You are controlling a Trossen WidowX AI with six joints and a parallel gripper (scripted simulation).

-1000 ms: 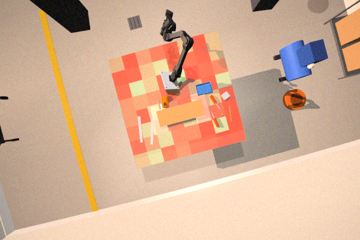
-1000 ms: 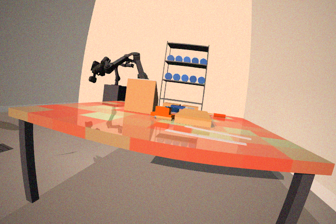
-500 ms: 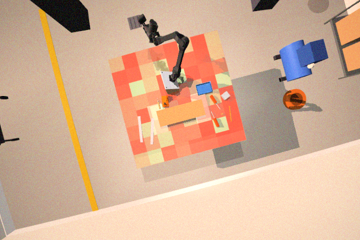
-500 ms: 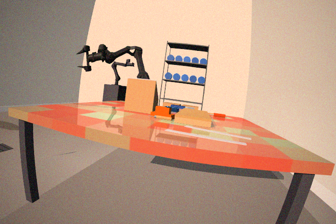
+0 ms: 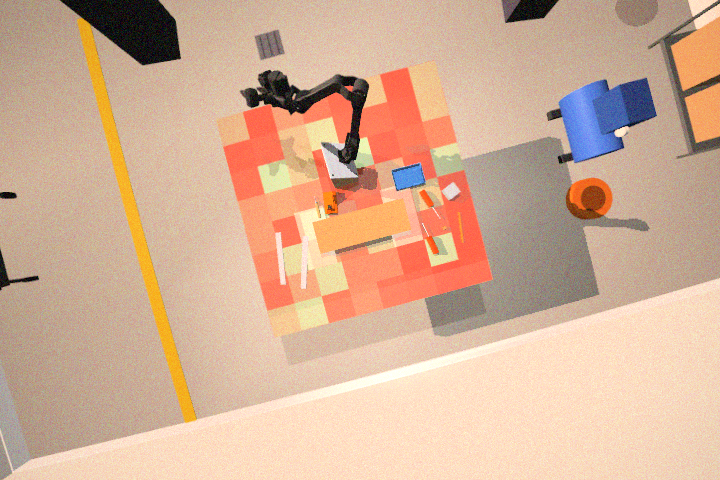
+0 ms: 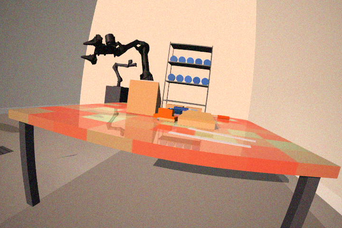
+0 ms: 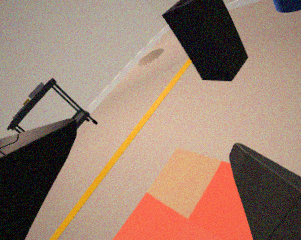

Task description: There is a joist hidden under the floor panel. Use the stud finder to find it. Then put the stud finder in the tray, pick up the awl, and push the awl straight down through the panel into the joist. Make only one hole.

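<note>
Right now the orange stud finder is 480 mm ahead of my gripper tip, 240 mm to the left of it and 290 mm below it. The rest, counted from my gripper tip: blue tray (390 mm ahead, 690 mm to the left, 320 mm below); grey block (500 mm ahead, 920 mm to the left, 320 mm below); awl (470 mm ahead, 160 mm to the left, 330 mm below).
</note>
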